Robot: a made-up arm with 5 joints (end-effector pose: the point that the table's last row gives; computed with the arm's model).
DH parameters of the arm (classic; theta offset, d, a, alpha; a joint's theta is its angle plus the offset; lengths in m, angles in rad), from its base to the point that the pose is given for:
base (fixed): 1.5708 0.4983 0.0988 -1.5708
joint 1: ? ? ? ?
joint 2: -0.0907 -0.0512 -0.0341 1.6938
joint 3: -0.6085 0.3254 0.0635 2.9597
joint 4: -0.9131 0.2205 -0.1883 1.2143
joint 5: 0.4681 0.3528 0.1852 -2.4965
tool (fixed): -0.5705 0.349 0 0
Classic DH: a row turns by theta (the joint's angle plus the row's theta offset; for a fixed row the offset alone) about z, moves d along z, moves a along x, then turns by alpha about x.
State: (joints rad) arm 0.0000 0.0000 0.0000 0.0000 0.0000
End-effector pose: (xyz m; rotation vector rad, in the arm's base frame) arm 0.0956 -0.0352 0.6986 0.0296 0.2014 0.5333
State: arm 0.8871 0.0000 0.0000 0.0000 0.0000
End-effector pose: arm 0.0956 0.1695 0.7287 -0.8328 0.4233 0.4073
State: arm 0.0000 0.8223 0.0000 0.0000 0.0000
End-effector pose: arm -0.0505 -0.1268 0.6986 0.1067 0.1713 -0.2862
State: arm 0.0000 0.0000 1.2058 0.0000 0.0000
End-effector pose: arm 0.0739 0.1875 0.6869 -1.1777 0.3911 0.4928
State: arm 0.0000 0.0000 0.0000 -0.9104 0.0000
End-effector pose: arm 0.0952 0.0525 0.7579 -0.8487 0.4393 0.3791
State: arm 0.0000 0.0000 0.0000 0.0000 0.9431
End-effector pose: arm 0.0398 -0.2768 0.7548 0.3614 -0.1777 -0.2665
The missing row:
joint 1: 0 0.0825 -0.0122 -1.5708
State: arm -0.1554 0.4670 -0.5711 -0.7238 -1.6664
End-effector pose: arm -0.2418 0.1299 0.5193 -0.2197 1.0123 1.5066
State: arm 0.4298 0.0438 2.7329 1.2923 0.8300
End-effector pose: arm 0.0952 0.2759 0.7079 -1.5050 -0.0560 0.2739
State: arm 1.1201 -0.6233 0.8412 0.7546 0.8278
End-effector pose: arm 0.1999 0.2672 0.7074 -0.7930 0.2740 0.5556
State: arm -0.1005 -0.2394 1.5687 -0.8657 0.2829
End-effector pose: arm -0.0308 0.3764 0.6099 -2.2081 -0.1401 0.2547
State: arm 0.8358 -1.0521 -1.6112 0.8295 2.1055
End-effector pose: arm -0.3646 -0.1282 0.4028 0.8288 1.1503 -2.0204
